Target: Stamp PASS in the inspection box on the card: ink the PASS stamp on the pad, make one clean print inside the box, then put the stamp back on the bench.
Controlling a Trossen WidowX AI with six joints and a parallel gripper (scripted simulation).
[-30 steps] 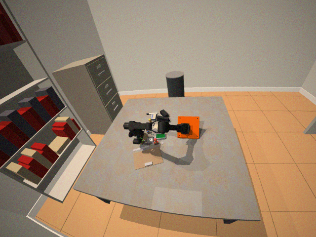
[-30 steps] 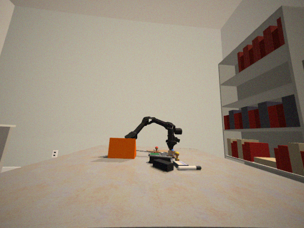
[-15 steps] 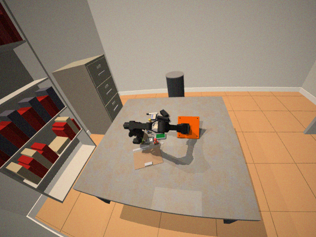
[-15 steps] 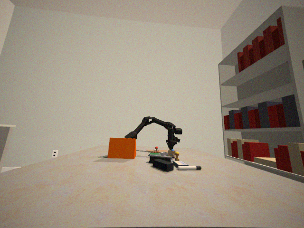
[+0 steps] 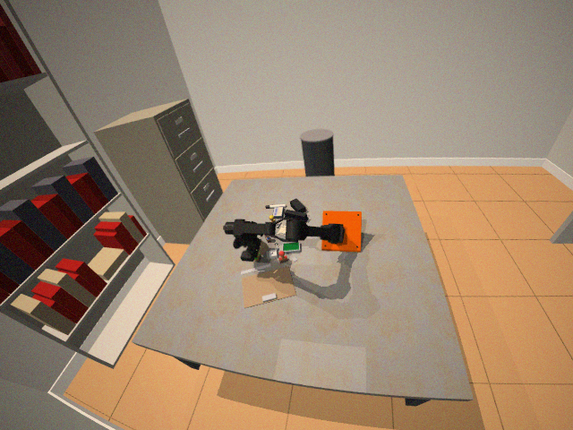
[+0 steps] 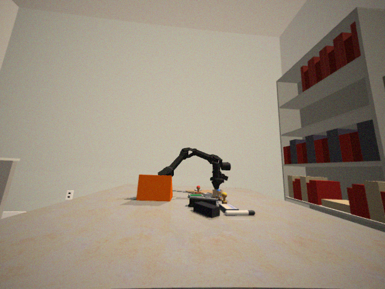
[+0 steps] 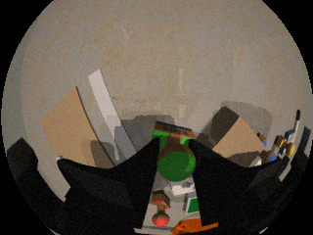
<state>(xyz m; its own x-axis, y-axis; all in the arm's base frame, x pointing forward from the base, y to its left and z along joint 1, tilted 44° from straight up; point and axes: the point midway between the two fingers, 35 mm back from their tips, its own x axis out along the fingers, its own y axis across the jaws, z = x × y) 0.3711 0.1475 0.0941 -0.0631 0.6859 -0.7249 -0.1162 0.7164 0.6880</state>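
The brown box is 60 mm to the right of my gripper tip. From my gripper tip the other things lie so: red-knobbed stamp (130 mm behind, 10 mm to the right, 10 mm below); blue-knob stamp (140 mm to the right, 10 mm below); green-knobbed stamp (10 mm below).
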